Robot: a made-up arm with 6 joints.
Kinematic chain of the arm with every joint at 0, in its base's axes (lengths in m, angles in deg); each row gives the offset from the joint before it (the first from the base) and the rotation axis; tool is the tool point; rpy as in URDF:
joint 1: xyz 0 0 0.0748 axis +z
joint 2: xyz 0 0 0 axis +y
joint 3: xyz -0.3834 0 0.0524 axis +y
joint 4: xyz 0.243 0 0.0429 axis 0.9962 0 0.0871
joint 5: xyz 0 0 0 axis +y
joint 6: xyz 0.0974 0 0.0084 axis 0.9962 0 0.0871
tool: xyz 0 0 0 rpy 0 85 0
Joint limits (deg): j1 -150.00..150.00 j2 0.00..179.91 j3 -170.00..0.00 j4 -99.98..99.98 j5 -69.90..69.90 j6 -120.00..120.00
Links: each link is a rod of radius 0.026 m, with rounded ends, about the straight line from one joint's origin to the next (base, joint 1, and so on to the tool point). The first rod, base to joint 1, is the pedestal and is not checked.
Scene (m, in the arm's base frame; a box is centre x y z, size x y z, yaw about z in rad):
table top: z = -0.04
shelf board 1: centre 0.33 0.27 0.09 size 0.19 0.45 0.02 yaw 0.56
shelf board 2: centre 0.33 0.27 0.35 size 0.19 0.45 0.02 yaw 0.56
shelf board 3: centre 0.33 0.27 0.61 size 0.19 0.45 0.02 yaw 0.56
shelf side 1: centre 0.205 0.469 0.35 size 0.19 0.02 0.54 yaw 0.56
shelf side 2: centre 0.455 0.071 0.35 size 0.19 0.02 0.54 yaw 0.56
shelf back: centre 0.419 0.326 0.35 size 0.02 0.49 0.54 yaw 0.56
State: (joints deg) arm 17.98 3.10 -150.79 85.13 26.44 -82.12
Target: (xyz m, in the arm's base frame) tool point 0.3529 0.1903 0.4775
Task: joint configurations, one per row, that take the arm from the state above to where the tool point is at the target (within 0.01 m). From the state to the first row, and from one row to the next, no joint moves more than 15 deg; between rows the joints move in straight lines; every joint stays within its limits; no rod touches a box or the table.
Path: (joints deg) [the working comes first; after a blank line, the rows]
Joints at the target: 21.60 92.33 -89.31 76.59 29.59 -82.12
Straight joint move there: touches shelf board 3.

1: 17.25 13.95 -136.83 82.97 27.48 -82.12
2: 16.52 24.79 -122.87 80.80 28.52 -82.12
3: 15.78 35.64 -108.90 78.64 29.56 -82.12
4: 15.05 46.49 -94.94 76.48 30.60 -82.12
5: 14.32 57.33 -80.98 74.32 31.64 -82.12
6: 13.59 68.18 -67.02 72.15 32.68 -82.12
7: 17.59 80.25 -78.16 74.37 31.13 -82.12
8: 21.60 92.33 -89.31 76.59 29.59 -82.12

